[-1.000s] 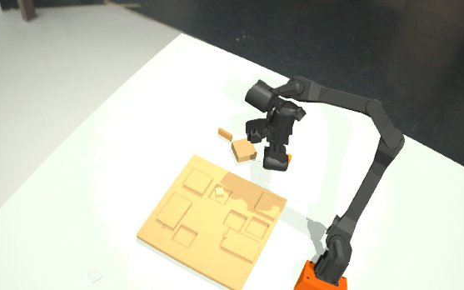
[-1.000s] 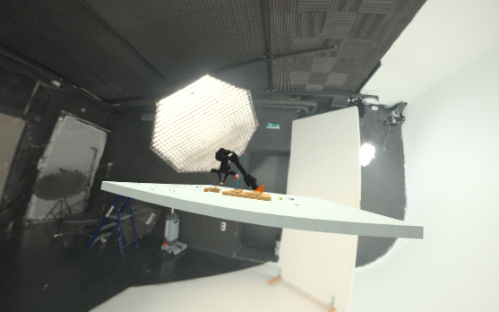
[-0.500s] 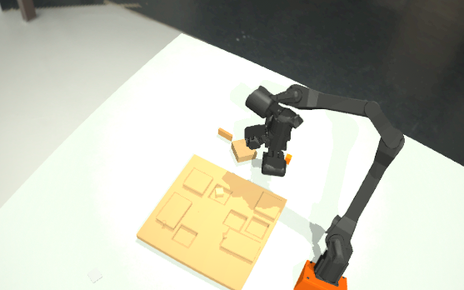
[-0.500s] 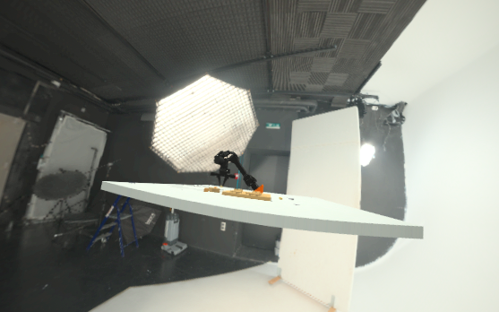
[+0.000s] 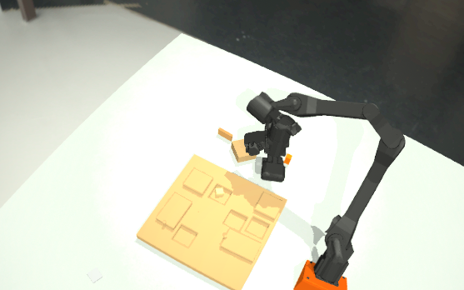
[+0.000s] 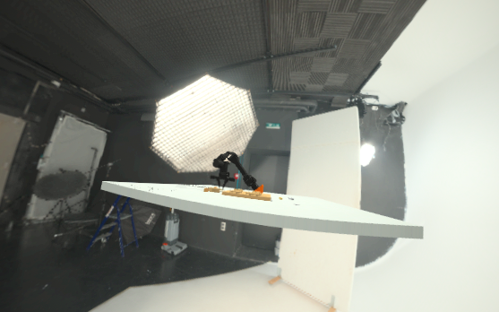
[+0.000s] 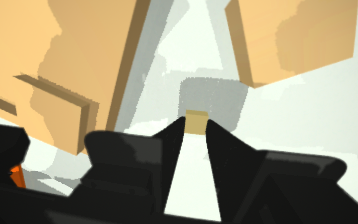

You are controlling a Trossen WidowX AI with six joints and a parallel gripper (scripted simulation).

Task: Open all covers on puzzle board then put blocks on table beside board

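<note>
The tan puzzle board lies 70 mm ahead of my gripper tip, 200 mm to the left of it and 10 mm above it. The rest, counted from my gripper tip: orange block: 40 mm behind, 60 mm to the right; then tan bar: 160 mm ahead, 60 mm to the right; then tan box: 90 mm ahead, 30 mm to the right.
</note>
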